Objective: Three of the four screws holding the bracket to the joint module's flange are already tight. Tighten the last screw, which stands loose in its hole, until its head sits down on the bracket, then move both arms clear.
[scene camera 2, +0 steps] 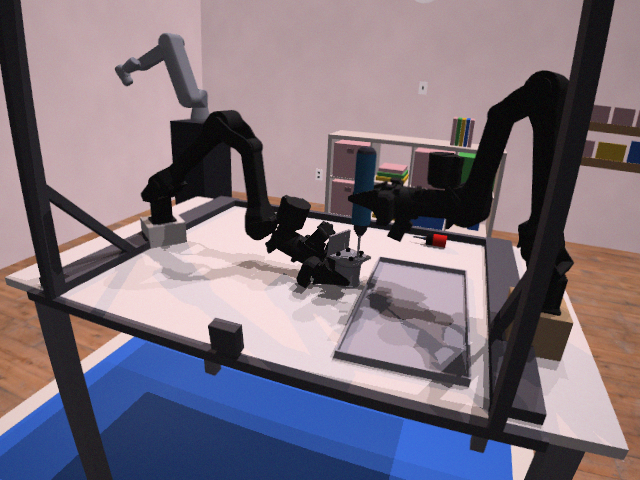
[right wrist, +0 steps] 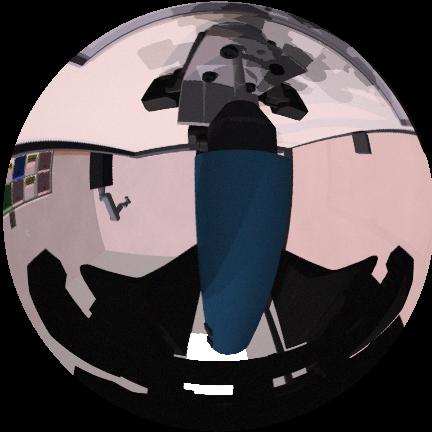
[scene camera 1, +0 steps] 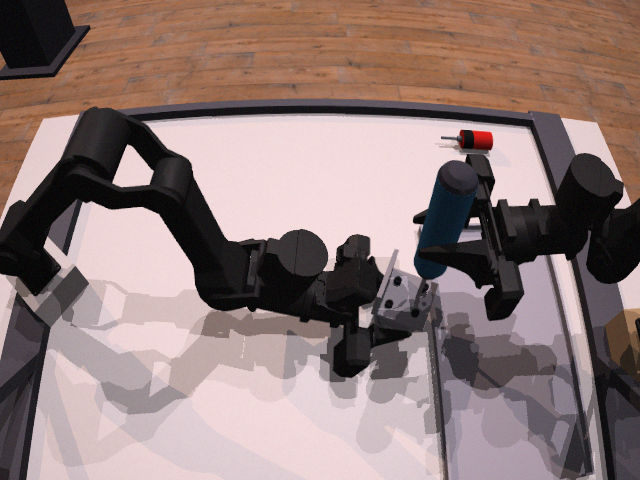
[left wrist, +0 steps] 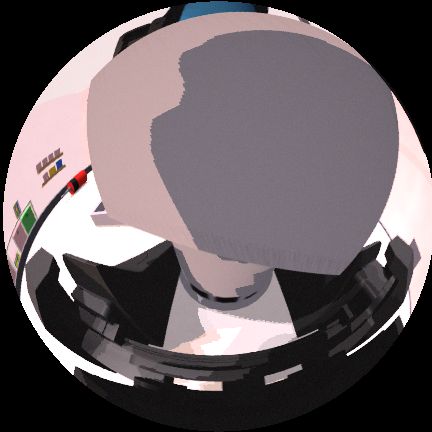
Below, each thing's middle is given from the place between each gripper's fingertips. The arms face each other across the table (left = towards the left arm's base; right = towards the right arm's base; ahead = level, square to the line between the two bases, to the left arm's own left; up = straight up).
Scene:
Right now the blue screwdriver [scene camera 1: 456, 184] is 3 cm to the right of my right hand and 1 cm below it. Also, from my right hand: grey bracket [scene camera 2: 338, 242]: 12 cm below, 1 cm to the right, 1 cm behind; then tan block [scene camera 2: 552, 336]: 40 cm to the right, 15 cm below, 5 cm behind; then shallow grey tray [scene camera 1: 510, 396]: 20 cm below, 18 cm to the right, 5 cm behind.
The grey bracket lies 10 mm to the left of my left hand and 70 mm above it. Round my left hand: blue screwdriver (10 mm ahead, 170 mm above); tan block (40 mm behind, 380 mm to the right, 30 mm above); shallow grey tray (40 mm behind, 150 mm to the right, 10 mm below).

